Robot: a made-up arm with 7 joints.
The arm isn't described. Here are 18 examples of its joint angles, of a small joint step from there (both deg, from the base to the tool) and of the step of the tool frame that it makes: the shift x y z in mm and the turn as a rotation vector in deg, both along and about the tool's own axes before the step.
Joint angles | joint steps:
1: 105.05 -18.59 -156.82 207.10 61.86 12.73 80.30 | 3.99 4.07 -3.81 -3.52 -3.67 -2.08 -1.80
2: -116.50 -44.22 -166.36 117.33 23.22 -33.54 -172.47 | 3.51 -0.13 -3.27 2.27 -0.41 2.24 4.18
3: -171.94 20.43 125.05 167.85 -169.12 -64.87 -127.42 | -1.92 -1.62 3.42 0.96 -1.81 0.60 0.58
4: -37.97 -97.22 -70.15 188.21 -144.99 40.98 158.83 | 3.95 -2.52 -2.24 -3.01 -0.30 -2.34 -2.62
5: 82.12 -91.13 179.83 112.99 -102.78 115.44 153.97 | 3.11 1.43 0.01 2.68 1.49 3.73 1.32
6: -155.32 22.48 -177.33 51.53 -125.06 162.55 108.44 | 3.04 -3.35 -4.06 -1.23 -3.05 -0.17 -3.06
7: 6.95 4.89 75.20 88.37 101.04 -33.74 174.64 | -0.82 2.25 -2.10 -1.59 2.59 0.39 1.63
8: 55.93 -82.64 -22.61 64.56 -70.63 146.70 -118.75 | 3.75 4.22 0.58 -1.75 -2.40 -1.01 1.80
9: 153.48 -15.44 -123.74 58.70 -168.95 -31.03 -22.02 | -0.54 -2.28 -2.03 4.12 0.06 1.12 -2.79
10: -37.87 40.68 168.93 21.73 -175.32 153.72 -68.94 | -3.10 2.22 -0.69 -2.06 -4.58 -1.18 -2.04
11: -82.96 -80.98 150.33 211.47 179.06 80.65 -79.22 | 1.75 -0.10 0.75 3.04 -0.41 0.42 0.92
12: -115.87 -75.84 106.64 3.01 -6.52 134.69 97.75 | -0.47 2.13 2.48 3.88 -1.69 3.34 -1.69
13: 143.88 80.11 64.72 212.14 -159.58 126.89 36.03 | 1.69 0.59 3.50 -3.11 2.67 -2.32 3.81
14: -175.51 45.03 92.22 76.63 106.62 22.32 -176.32 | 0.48 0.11 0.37 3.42 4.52 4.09 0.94
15: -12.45 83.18 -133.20 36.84 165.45 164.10 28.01 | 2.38 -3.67 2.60 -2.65 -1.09 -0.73 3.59
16: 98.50 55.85 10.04 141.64 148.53 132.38 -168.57 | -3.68 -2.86 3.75 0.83 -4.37 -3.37 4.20
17: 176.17 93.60 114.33 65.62 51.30 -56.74 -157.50 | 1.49 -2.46 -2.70 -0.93 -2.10 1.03 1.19
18: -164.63 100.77 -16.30 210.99 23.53 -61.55 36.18 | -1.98 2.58 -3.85 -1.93 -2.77 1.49 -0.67
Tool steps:
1: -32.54 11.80 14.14 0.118 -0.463 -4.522
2: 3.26 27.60 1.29 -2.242 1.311 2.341
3: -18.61 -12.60 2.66 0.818 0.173 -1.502
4: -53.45 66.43 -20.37 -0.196 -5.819 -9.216
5: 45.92 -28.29 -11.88 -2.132 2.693 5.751
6: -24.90 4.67 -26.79 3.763 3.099 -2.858
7: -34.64 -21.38 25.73 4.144 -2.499 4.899
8: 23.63 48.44 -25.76 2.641 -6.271 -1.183
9: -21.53 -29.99 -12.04 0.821 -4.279 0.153
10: 9.65 -13.65 3.70 -1.647 -2.914 -1.098
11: -13.25 -13.83 36.37 4.380 0.325 1.790
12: 0.11 28.52 -17.95 1.502 3.818 -0.157
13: -37.06 -23.31 -37.83 6.015 3.131 -2.530
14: 22.12 23.52 5.67 -3.876 6.063 3.928
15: -0.13 26.16 -14.55 5.979 -0.426 6.199
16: 2.41 43.90 34.03 3.096 -1.064 2.959
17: 4.06 -29.46 10.23 0.700 0.402 -3.973
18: -18.15 24.15 -40.35 0.230 -8.086 -4.697
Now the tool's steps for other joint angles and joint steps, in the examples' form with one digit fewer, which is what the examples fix.
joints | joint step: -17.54 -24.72 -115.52 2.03 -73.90 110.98 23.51 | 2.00 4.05 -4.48 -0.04 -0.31 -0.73 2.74
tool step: 0.8 5.2 19.4 1.37 -3.76 4.05
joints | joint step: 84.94 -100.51 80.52 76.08 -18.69 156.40 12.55 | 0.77 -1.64 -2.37 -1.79 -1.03 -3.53 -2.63
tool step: 13.1 10.8 6.9 1.75 1.59 0.04
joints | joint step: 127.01 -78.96 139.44 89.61 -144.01 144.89 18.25 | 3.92 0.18 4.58 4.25 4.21 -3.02 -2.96
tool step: 11.5 82.1 26.8 7.62 -1.22 0.91
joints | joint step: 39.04 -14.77 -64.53 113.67 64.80 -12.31 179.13 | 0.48 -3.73 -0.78 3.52 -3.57 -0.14 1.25
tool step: -61.5 25.2 -10.3 -3.66 -3.99 1.44
